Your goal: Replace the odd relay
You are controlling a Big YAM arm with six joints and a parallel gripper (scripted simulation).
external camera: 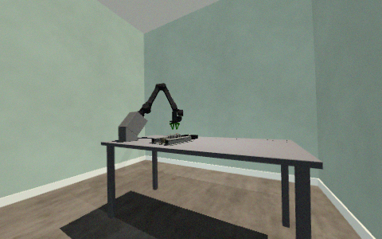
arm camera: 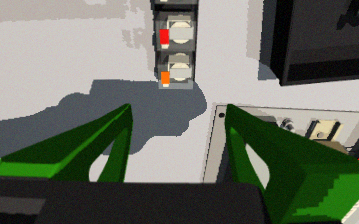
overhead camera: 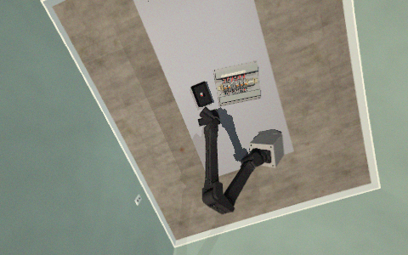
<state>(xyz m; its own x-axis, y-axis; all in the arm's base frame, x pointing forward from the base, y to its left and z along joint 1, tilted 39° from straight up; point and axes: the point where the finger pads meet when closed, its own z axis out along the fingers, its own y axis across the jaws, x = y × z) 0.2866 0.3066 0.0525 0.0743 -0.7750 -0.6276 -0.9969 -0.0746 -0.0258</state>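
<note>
Right now my hand is 10 cm above the dark stand and 3 cm to the right of it. Also, from my hand: black tray 16 cm ahead, 9 cm below, 6 cm to the left.
</note>
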